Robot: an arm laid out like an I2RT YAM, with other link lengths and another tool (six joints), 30 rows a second.
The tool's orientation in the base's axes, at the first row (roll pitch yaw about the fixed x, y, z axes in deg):
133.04 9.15 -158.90
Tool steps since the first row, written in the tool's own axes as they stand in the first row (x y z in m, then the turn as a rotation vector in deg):
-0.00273 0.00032 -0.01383 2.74 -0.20 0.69
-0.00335 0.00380 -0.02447 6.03 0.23 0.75
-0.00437 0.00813 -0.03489 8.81 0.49 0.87
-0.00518 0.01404 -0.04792 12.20 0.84 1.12
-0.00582 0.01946 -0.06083 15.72 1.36 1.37
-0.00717 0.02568 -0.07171 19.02 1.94 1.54
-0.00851 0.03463 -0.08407 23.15 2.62 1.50
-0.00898 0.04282 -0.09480 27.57 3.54 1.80
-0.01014 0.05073 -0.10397 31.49 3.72 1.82
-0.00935 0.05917 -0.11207 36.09 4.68 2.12
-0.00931 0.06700 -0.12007 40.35 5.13 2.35
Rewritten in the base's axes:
0.00464 -0.00881 0.00998 -2.56 -0.60 -1.04
0.00570 -0.01419 0.01976 -5.76 -1.47 -1.30
0.00679 -0.01876 0.03007 -8.43 -2.21 -1.63
0.00756 -0.02435 0.04324 -11.72 -3.03 -2.09
0.00832 -0.03021 0.05596 -15.18 -3.79 -2.44
0.00912 -0.03387 0.06799 -18.46 -4.50 -2.66
0.00918 -0.03698 0.08299 -22.49 -5.59 -2.80
0.00845 -0.03968 0.09620 -26.94 -6.40 -3.04
0.00820 -0.04117 0.10828 -30.62 -7.67 -3.55
0.00580 -0.04227 0.11970 -35.24 -8.51 -3.79
0.00428 -0.04340 0.13073 -39.36 -9.59 -4.30

